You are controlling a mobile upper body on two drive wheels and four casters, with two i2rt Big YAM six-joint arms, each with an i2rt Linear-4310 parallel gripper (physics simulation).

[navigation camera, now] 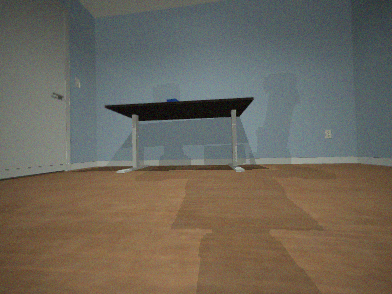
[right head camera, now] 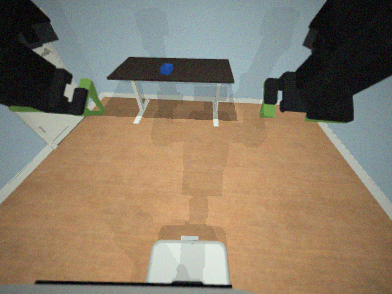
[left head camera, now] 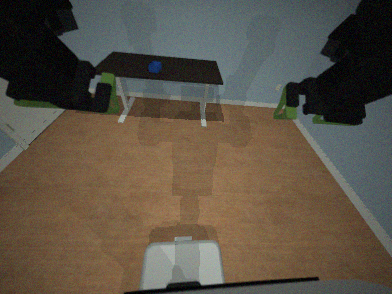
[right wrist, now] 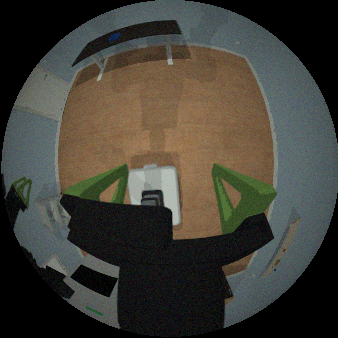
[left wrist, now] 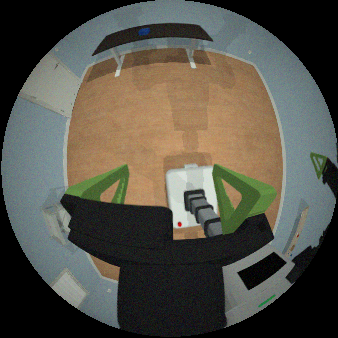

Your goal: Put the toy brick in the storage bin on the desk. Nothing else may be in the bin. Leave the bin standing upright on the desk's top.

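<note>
A dark-topped desk with white legs stands across the room against the blue wall. A small blue object sits on its top; it is too small to tell its shape or what is in it. My left gripper is open and empty, held in the air far from the desk. My right gripper is open and empty too. I cannot make out the toy brick.
A pale door stands to the left of the desk. A wall shelf with small items is at the right in the wrist views. My white base shows below. Wood floor lies between base and desk.
</note>
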